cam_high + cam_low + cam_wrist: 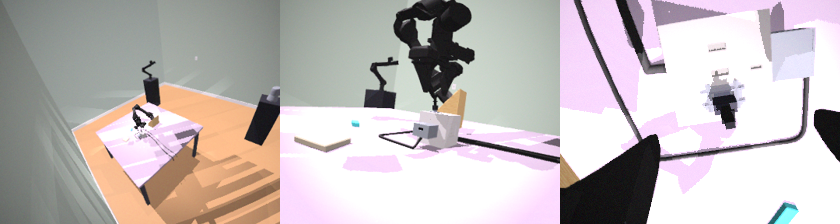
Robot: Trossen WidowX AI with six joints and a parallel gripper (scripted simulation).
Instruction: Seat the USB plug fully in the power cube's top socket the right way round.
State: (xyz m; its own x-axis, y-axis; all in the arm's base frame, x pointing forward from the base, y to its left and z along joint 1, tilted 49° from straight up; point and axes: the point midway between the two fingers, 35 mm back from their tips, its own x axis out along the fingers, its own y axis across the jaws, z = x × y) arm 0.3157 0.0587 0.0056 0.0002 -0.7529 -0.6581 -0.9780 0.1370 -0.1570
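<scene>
My gripper tip is 30 mm above the dark USB plug. The rest, counted from my gripper tip: flat tan slab 230 mm ahead, 140 mm to the right, 120 mm below; small cyan block 240 mm to the right, 110 mm below, 20 mm ahead.
</scene>
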